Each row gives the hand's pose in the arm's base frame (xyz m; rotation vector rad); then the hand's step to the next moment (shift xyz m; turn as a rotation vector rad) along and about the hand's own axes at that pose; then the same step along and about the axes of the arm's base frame.
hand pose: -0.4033 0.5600 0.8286 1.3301 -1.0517 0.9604
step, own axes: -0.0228 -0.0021 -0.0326 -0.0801 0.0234 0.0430
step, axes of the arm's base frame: -0.0028 0.0335 -0.0213 -0.0458 -0.0385 -0.0723
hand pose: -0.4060 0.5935 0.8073 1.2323 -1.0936 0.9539
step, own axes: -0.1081 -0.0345 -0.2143 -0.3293 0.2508 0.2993
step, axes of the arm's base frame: 0.0327 0.2113 -0.1145 -0.3516 -0.2630 -0.2610
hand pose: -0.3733 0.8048 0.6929 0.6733 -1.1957 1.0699
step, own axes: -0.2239 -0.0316 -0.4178 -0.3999 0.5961 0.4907
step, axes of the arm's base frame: 0.1944 0.2874 -0.3245 -0.7451 -0.3191 -0.3149
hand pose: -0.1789 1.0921 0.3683 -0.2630 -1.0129 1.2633
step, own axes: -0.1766 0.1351 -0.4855 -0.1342 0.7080 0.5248
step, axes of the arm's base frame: 0.2811 0.0606 -0.4499 -0.8558 -0.0608 -0.2419
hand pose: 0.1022 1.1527 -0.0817 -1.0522 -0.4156 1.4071
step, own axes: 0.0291 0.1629 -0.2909 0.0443 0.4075 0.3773
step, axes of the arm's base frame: 0.1368 -0.1009 -0.2883 -0.5289 0.1032 -0.1412
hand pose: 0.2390 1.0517 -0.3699 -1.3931 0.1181 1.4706
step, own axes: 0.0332 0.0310 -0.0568 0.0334 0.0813 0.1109
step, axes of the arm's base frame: 0.0238 -0.0323 -0.0607 -0.1234 0.0592 -0.0359
